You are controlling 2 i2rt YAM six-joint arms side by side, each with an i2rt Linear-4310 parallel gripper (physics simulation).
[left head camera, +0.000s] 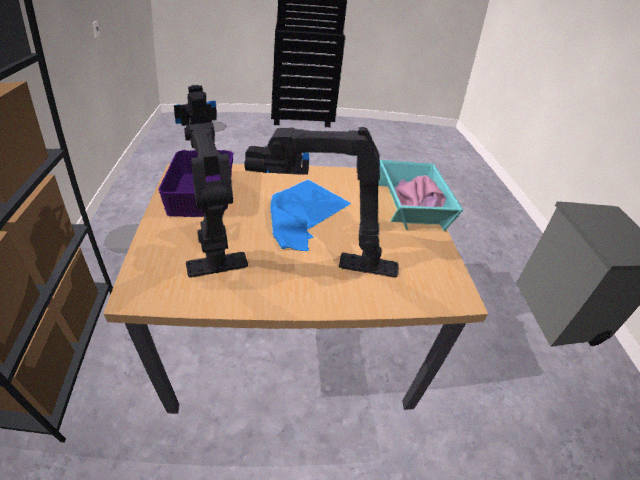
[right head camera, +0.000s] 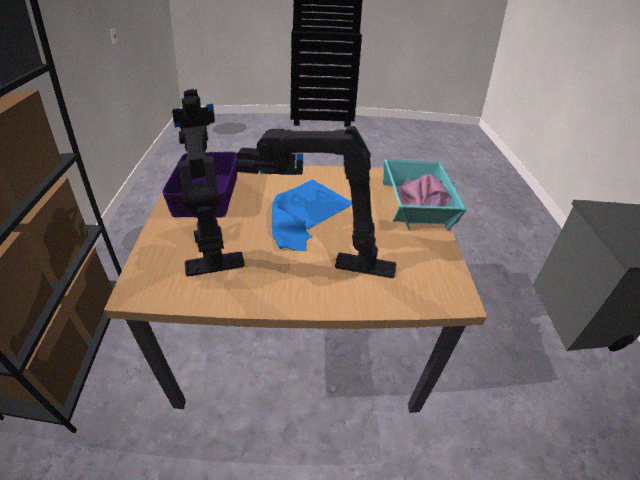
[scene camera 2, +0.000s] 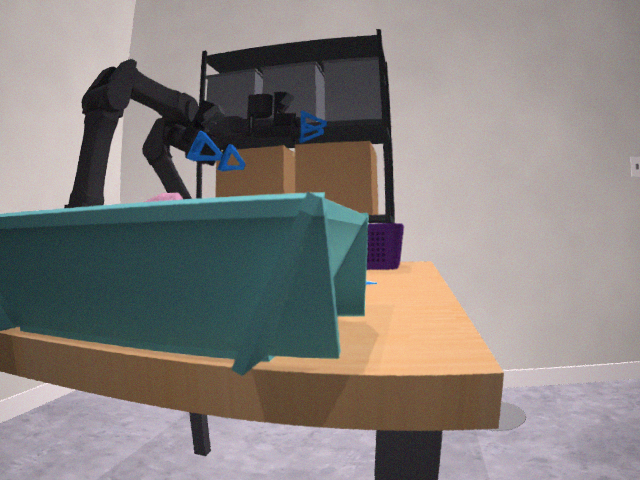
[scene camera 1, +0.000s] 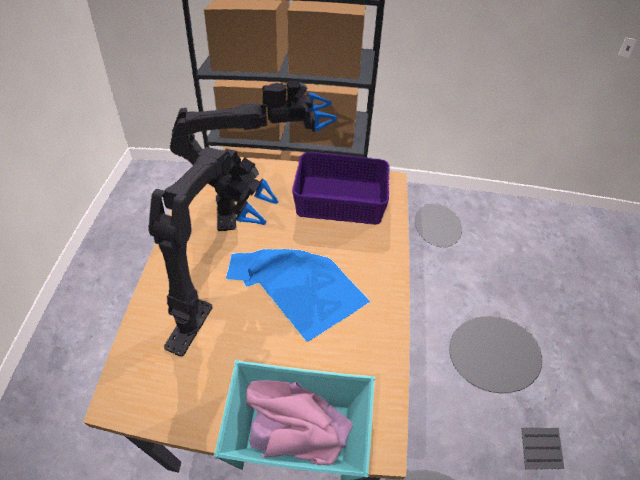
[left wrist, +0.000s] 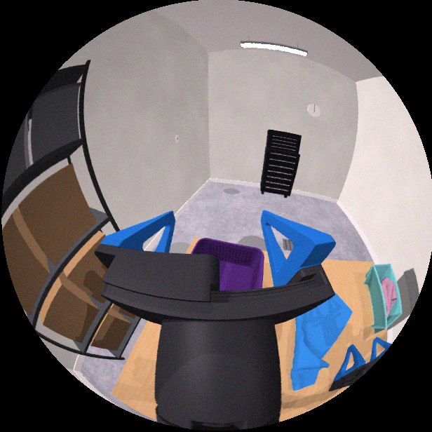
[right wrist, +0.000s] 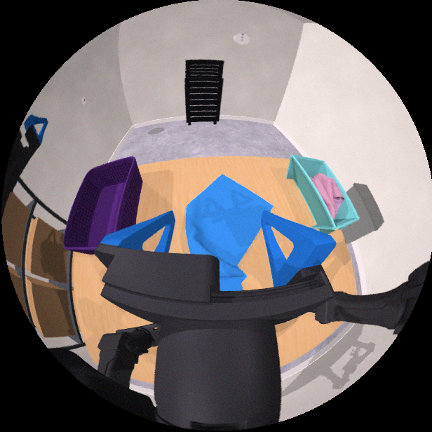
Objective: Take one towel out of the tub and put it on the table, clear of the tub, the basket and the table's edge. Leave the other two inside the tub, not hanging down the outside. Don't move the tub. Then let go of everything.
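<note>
A blue towel (left head camera: 315,204) (right head camera: 316,202) (scene camera 1: 305,289) (left wrist: 320,325) (right wrist: 227,205) lies on the table between tub and basket, partly folded at one end, touching neither. The teal tub (left head camera: 429,217) (right head camera: 431,215) (scene camera 1: 305,370) (scene camera 2: 170,279) stands near the table's edge. Inside it lie a pink towel (left head camera: 421,191) (scene camera 1: 294,413) and a mauve towel (scene camera 1: 260,432) beneath it; none hangs outside. My left gripper (scene camera 1: 333,110) (left wrist: 217,215) is open and empty, high up beyond the purple basket in the head views. My right gripper (scene camera 1: 271,211) (scene camera 2: 231,157) (right wrist: 217,215) is open and empty, raised above the table, apart from the blue towel.
The empty purple basket (left head camera: 178,204) (scene camera 1: 338,210) (right wrist: 75,230) stands on the wooden table (left head camera: 294,304) (scene camera 1: 139,382) at the left in the head views. A shelf rack (scene camera 1: 284,78) with boxes stands beyond the table. A grey cabinet (left head camera: 566,273) stands on the floor at the right.
</note>
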